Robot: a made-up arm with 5 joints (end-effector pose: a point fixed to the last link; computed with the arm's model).
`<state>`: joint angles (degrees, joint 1 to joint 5).
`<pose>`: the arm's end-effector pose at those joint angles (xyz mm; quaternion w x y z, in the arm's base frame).
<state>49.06 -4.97 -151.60 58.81 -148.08</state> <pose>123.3 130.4 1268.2 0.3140 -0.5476 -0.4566 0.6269</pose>
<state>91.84 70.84 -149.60 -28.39 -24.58</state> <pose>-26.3 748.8 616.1 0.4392 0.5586 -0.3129 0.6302</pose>
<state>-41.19 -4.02 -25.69 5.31 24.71</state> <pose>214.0 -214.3 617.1 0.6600 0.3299 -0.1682 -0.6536</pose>
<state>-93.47 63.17 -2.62 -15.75 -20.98</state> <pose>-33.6 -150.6 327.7 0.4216 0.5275 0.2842 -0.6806</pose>
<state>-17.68 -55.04 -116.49 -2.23 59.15</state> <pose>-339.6 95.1 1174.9 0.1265 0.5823 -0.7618 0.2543</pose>
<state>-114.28 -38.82 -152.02 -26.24 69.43</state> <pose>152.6 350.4 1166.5 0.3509 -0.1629 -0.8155 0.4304</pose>
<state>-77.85 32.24 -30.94 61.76 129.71</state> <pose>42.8 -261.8 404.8 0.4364 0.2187 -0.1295 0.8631</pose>
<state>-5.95 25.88 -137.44 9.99 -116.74</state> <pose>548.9 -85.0 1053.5 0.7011 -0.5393 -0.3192 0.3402</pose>
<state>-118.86 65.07 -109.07 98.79 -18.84</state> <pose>-300.9 -509.1 313.8 0.2083 0.6208 0.2089 -0.7263</pose>
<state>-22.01 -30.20 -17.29 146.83 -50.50</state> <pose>-33.4 -19.5 675.7 0.3849 0.3742 0.8400 -0.0786</pose>
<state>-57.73 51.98 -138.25 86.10 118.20</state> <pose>372.6 -616.3 606.0 0.2266 -0.2048 0.2372 0.9222</pose>
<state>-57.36 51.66 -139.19 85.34 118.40</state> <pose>377.5 -615.3 616.9 0.2244 -0.2172 0.2484 0.9169</pose>
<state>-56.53 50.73 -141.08 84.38 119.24</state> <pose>386.8 -610.7 641.9 0.2230 -0.2401 0.2692 0.9056</pose>
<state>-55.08 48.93 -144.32 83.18 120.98</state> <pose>400.8 -599.0 687.3 0.2231 -0.2784 0.3017 0.8842</pose>
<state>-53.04 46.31 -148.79 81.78 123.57</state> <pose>415.8 -576.7 751.6 0.2250 -0.3319 0.3407 0.8504</pose>
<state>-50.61 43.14 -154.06 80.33 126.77</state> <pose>426.3 -542.4 827.3 0.2289 -0.3962 0.3779 0.8049</pose>
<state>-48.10 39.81 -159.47 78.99 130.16</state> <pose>427.6 -499.2 903.3 0.2344 -0.4630 0.4058 0.7523</pose>
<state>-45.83 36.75 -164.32 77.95 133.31</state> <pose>420.1 -454.5 968.5 0.2405 -0.5227 0.4214 0.7010</pose>
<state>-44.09 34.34 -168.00 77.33 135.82</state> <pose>408.3 -417.2 1015.7 0.2462 -0.5672 0.4269 0.6599</pose>
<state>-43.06 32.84 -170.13 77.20 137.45</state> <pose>398.6 -394.1 1042.2 0.2509 -0.5921 0.4271 0.6357</pose>
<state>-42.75 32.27 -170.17 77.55 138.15</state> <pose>396.6 -388.1 1047.4 0.2548 -0.5947 0.4244 0.6335</pose>
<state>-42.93 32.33 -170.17 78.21 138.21</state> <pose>396.0 -390.0 1045.4 0.2568 -0.5900 0.4237 0.6375</pose>
